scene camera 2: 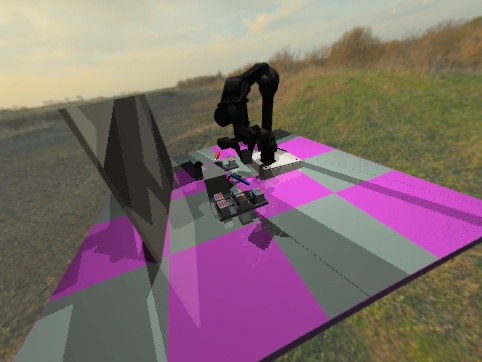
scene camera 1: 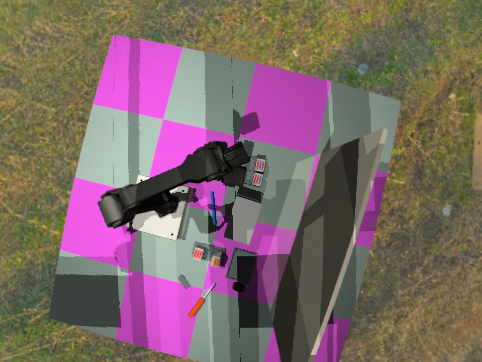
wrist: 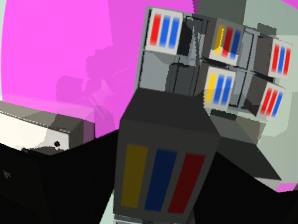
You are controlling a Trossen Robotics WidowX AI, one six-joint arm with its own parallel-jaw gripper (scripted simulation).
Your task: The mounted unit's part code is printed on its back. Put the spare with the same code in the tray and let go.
Scene:
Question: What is my gripper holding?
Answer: A grey spare block.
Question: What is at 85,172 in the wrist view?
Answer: My gripper.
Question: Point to a mounted unit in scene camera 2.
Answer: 215,178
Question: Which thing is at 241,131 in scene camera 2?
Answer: My gripper.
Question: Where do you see a dark tray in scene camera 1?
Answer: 242,262

